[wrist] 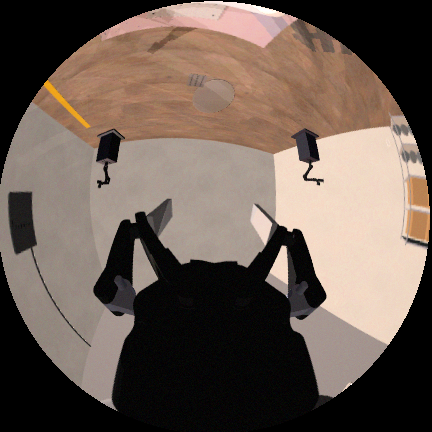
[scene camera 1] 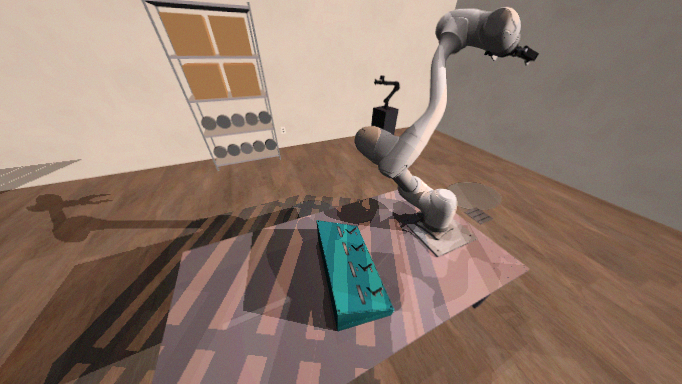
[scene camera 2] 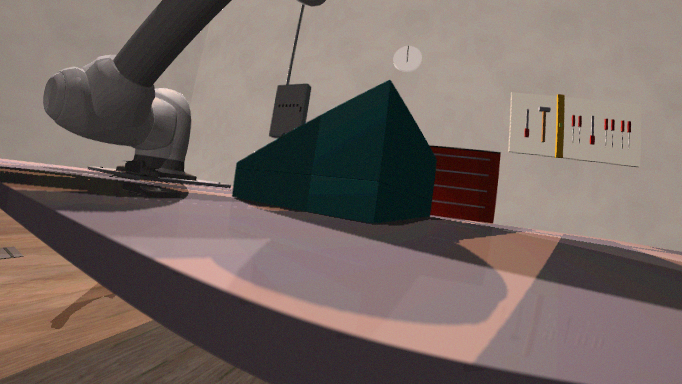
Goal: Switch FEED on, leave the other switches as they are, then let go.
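Pixels of known places: gripper, fingertip midpoint: (wrist: pixel 211 209) (scene camera 1: pixel 511 59); arm's base, origin of the base link: (scene camera 1: pixel 433 225) (scene camera 2: pixel 158 175).
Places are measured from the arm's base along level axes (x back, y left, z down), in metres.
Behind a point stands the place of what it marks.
Observation:
A teal sloped switch panel (scene camera 1: pixel 346 304) @[x -0.811, y 0.108, z -0.145 m] (scene camera 2: pixel 345 160) @[x -0.645, y -0.329, z -0.061 m] stands on the pink table (scene camera 1: pixel 200 300) @[x -1.320, y -0.355, z 0.011 m] (scene camera 2: pixel 310 285) @[x -0.670, y -0.559, z 0.011 m] (wrist: pixel 230 25). In scene camera 1 its sloped face carries a row of several dark levers, each beside a light narrow strip. No label is readable, so I cannot tell which switch is FEED or how each one is set. In scene camera 2 the panel's side and back show and the levers are hidden. My gripper (scene camera 1: pixel 511 60) @[x 0.291, y -0.085, z -0.905 m] (wrist: pixel 211 209) @[x 0.291, y -0.085, z -0.905 m] is open and empty, high above the table and far from the panel. The panel does not show in the wrist view.
The arm's base plate (scene camera 1: pixel 440 245) @[x -0.108, y 0.119, z -0.001 m] is bolted to the table beside the panel. A shelf rack (scene camera 1: pixel 200 6) stands by the wall. Black pedestals (scene camera 1: pixel 384 119) (wrist: pixel 108 147) (wrist: pixel 307 146) carry small arms. A red drawer cabinet (scene camera 2: pixel 465 187) and a grey wall box (scene camera 2: pixel 290 115) are behind the panel.

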